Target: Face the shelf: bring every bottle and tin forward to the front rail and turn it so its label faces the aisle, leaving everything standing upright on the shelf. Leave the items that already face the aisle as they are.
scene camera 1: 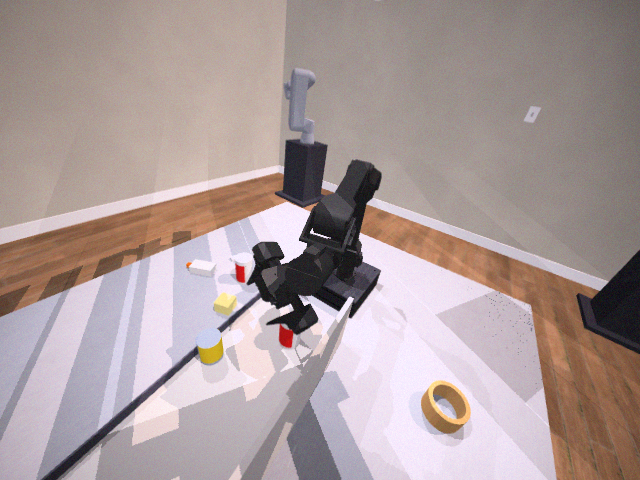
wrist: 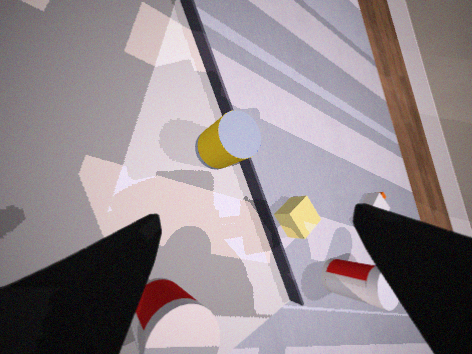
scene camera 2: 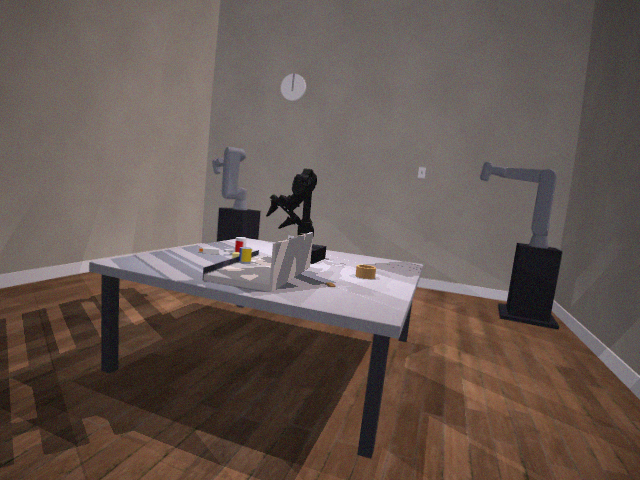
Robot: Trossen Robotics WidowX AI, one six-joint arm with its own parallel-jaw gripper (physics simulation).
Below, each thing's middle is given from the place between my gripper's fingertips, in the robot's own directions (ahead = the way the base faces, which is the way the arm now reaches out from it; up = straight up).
Right now my hand is 160 mm to the right of the white back panel (scene camera 1: 265, 448), 140 mm above it and 60 mm short of it. From my hand the other things lie so: shelf board (scene camera 1: 204, 415) (220 mm below, 90 mm ahead, 20 mm to the left); dark front rail (scene camera 1: 116, 420) (200 mm below, 120 mm ahead, 110 mm to the right).
